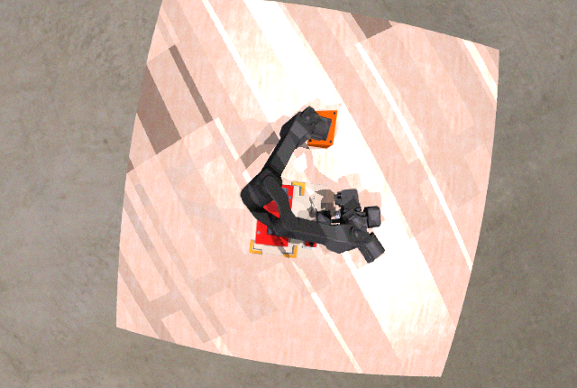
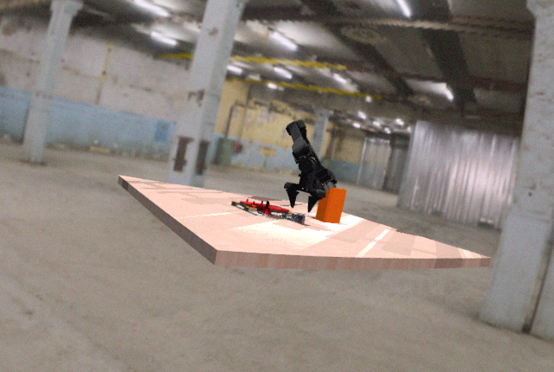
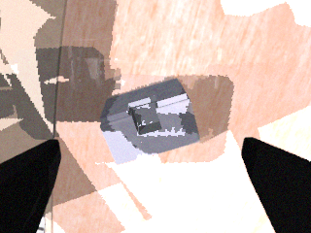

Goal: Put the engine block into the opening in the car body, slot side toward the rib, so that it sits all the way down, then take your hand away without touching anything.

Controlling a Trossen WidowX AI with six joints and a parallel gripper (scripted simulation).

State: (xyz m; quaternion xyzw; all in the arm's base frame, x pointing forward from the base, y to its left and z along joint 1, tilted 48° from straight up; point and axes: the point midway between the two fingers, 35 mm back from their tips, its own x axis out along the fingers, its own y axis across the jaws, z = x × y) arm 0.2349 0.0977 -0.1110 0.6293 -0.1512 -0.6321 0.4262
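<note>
Right now the grey engine block is 3 cm below my gripper tip.
</note>
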